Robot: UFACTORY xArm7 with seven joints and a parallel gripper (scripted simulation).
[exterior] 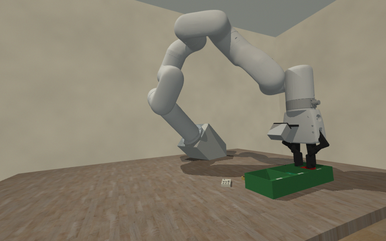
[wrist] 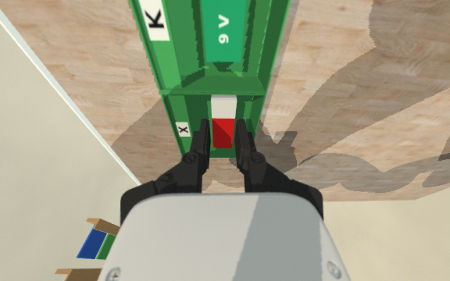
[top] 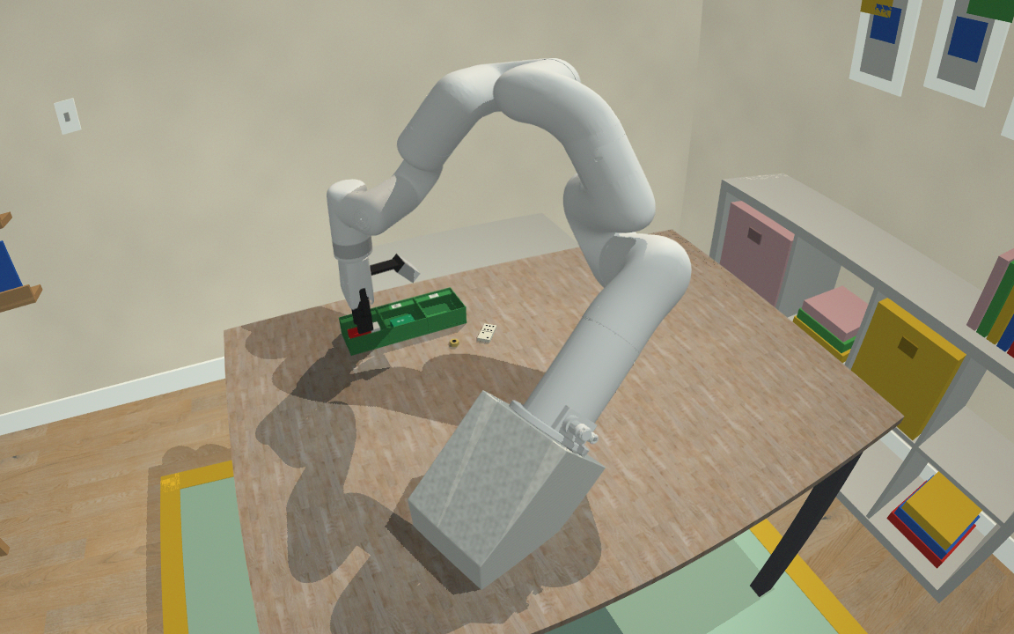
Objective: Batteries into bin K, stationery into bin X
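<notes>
My gripper is now 10 mm to the left of the red-and-white eraser and 30 mm above it. From my hand the other things lie so: pencil sharpener (40 mm below); green bin tray (10 mm ahead, 80 mm to the right, 40 mm below); green 9 V battery (90 mm to the right, 40 mm below).
</notes>
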